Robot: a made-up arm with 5 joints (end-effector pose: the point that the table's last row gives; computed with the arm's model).
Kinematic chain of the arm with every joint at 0, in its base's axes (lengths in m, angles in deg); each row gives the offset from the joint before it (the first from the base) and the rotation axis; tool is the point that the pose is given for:
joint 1: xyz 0 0 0.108 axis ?
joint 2: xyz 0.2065 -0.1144 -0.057 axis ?
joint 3: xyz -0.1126 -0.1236 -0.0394 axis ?
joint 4: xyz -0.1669 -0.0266 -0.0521 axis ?
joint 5: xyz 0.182 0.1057 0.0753 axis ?
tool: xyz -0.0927 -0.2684 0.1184
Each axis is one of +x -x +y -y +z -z.
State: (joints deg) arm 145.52 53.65 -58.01 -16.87 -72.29
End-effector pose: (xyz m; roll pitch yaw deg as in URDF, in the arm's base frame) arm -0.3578 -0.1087 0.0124 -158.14 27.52 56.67
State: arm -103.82 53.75 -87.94 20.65 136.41
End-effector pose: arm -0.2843 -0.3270 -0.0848 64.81 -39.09 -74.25
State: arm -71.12 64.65 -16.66 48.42 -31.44
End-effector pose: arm 0.0613 -0.2120 0.4447 -48.13 17.86 37.26
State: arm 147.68 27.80 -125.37 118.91 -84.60
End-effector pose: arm 0.1722 -0.1010 0.2509 3.59 -57.37 138.78
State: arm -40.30 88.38 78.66 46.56 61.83
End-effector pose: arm 0.1846 0.0527 0.2054 -96.75 -53.21 -76.36
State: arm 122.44 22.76 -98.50 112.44 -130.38
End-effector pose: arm -0.1781 0.0278 0.3876 -26.50 -21.06 -140.17
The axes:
joint 1: +y
joint 2: +y
joint 3: -z
joint 4: -x
joint 5: -z

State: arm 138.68 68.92 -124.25 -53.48 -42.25
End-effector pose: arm -0.1840 0.0215 0.1239 -112.87 55.60 43.19
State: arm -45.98 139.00 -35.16 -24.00 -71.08
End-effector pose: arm 0.2323 -0.2381 0.0344 106.77 -12.24 66.07
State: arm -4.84 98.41 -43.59 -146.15 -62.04
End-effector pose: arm -0.1026 -0.1301 0.0151 133.11 60.97 -25.39
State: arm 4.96 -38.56 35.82 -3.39 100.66
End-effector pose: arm -0.0124 0.0661 0.0315 24.61 26.69 -129.72
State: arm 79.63 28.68 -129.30 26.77 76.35
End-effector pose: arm 0.0274 -0.5584 -0.0348 86.27 39.27 71.04
